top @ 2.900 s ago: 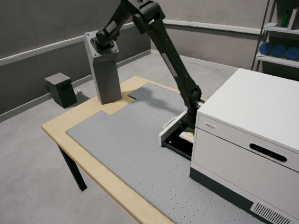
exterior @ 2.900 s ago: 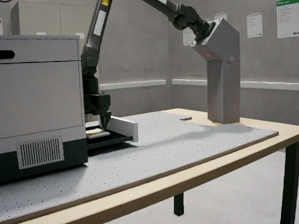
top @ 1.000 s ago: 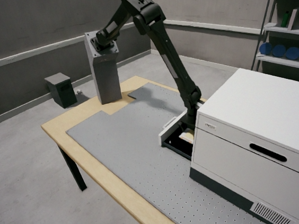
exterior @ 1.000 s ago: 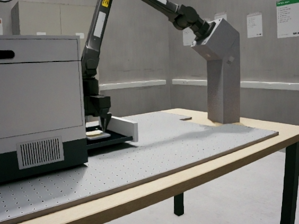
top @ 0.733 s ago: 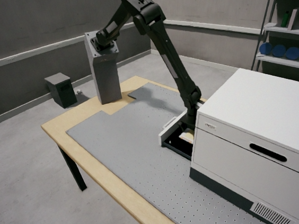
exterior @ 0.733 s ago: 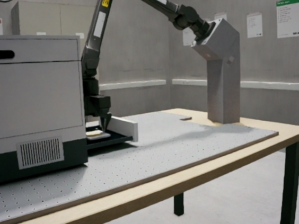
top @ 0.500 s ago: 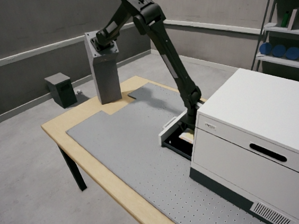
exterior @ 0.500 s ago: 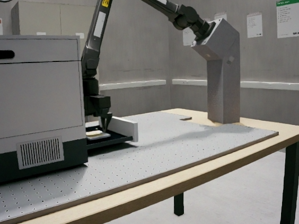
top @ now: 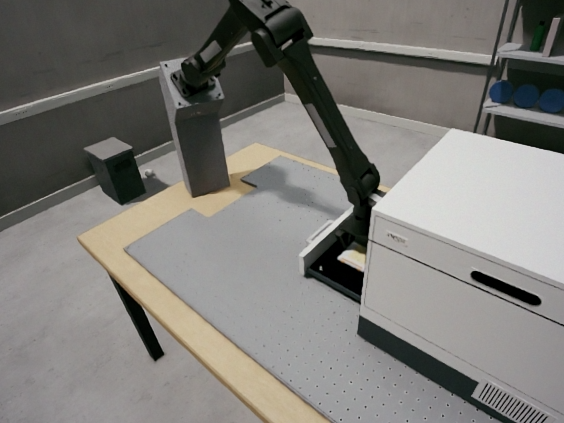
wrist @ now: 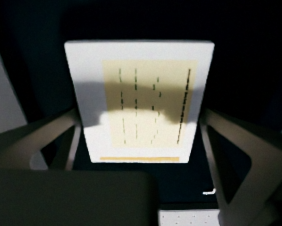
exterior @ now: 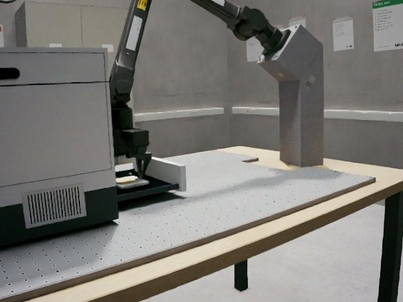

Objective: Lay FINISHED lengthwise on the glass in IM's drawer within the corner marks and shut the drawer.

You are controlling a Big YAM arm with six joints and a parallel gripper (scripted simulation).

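Right now the cassette is 1 cm to the right of my hand. The rest, counted from my hand: drawer (2 cm ahead).
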